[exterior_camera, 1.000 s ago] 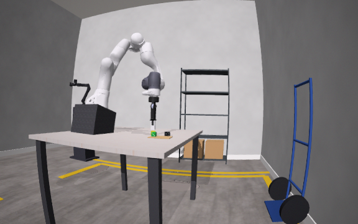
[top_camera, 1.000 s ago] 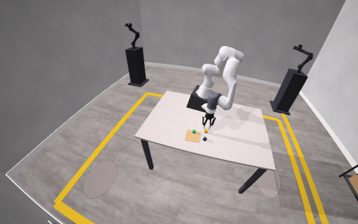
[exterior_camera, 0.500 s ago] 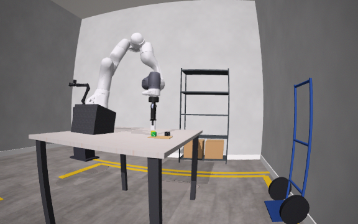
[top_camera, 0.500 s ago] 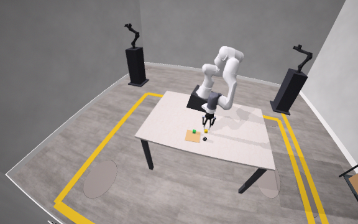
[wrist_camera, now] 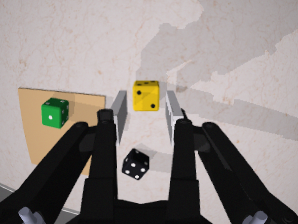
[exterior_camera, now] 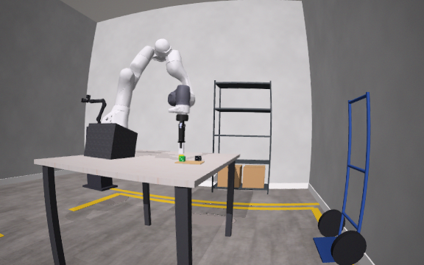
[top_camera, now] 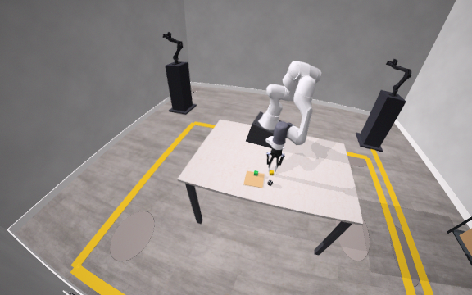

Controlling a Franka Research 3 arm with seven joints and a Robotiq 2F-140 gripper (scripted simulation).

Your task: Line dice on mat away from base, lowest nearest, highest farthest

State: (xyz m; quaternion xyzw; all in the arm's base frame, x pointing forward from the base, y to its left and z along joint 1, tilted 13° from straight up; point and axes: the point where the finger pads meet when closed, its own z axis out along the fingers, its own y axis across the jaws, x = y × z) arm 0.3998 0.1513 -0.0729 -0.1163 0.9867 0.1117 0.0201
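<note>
The yellow die lies 60 mm below my hand. Round my hand: black die (100 mm ahead, 10 mm to the left, 60 mm below); then green die (50 mm ahead, 110 mm to the right, 50 mm below); then tan mat (100 mm ahead, 110 mm to the right, 70 mm below).
</note>
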